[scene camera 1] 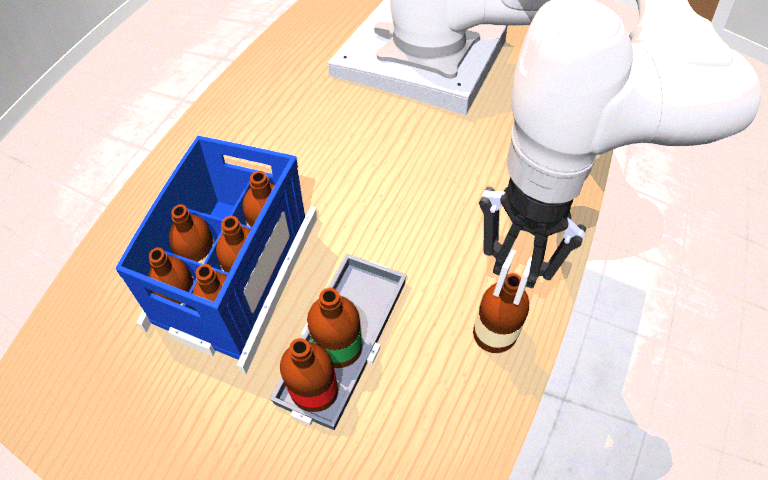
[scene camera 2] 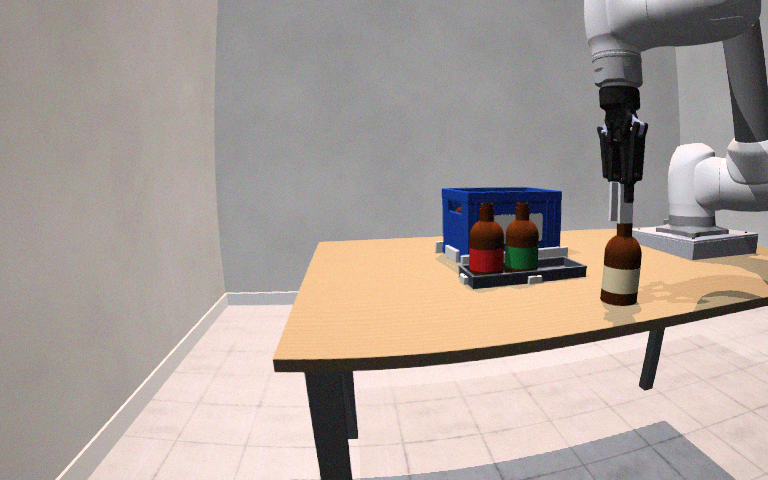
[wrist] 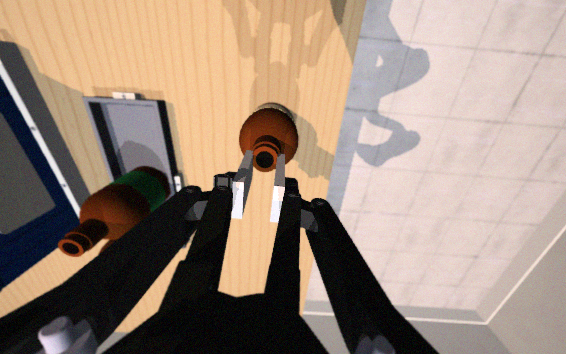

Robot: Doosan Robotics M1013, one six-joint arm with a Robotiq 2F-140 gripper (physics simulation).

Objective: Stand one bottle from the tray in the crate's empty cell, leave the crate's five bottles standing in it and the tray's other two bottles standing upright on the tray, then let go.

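Places are measured from the arm's base along level axes (x ahead, y left, z up), in centimetres.
Pixels of known places: gripper, fingertip midpoint: [scene camera 1: 509,291] [scene camera 2: 620,222] [wrist: 264,166]; arm's base, origin of the base link: [scene camera 1: 429,46] [scene camera 2: 691,232].
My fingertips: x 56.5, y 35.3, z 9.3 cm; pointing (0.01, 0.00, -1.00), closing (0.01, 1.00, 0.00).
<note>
For each thing: its top centre in the pictures, then the offset to it from my fingertips. Level surfaces: height alone.
- cream-label bottle, middle of its top: [wrist: 264,160] [scene camera 1: 513,281] [scene camera 2: 625,215] dz +1.1, dx -1.1, dy +0.0 cm
- green-label bottle, middle of its top: [scene camera 1: 329,296] [wrist: 70,248] [scene camera 2: 522,202] dz +1.6, dx +11.7, dy -20.7 cm
- red-label bottle, middle of its top: [scene camera 1: 299,347] [scene camera 2: 486,203] dz +1.6, dx +19.8, dy -20.6 cm
- grey tray, middle of its top: [scene camera 1: 339,336] [wrist: 142,185] [scene camera 2: 524,265] dz -11.9, dx +10.8, dy -20.7 cm
- blue crate, middle of its top: [scene camera 1: 203,211] [scene camera 2: 501,189] dz +3.1, dx +8.6, dy -43.6 cm
- long rail, middle of its top: [scene camera 1: 277,282] [wrist: 49,158] [scene camera 2: 518,250] dz -11.4, dx +7.2, dy -33.8 cm
- wooden table, its level: dz -14.4 cm
My gripper [scene camera 1: 508,292] [scene camera 2: 619,218] [wrist: 264,166] is shut on the neck of the cream-label bottle [scene camera 1: 504,311] [scene camera 2: 621,254] [wrist: 268,131], which is upright on the table, away from the tray. The green-label bottle [scene camera 1: 334,325] [scene camera 2: 521,243] [wrist: 120,210] and the red-label bottle [scene camera 1: 307,370] [scene camera 2: 486,243] stand upright on the grey tray [scene camera 1: 368,283] [scene camera 2: 569,272] [wrist: 135,122]. The blue crate [scene camera 1: 175,316] [scene camera 2: 550,226] [wrist: 30,245] holds five brown bottles; its empty cell is in the far left corner in the scene camera 1 view. The crate's inside is mostly hidden in the scene camera 2 view.
White brackets stand along the crate and the tray, including a long rail [scene camera 1: 277,291] between them. The arm's base plate [scene camera 1: 396,93] [scene camera 2: 702,243] is at the back of the wooden table [scene camera 1: 430,396] [scene camera 2: 396,311]. The held bottle is near the table's edge.
</note>
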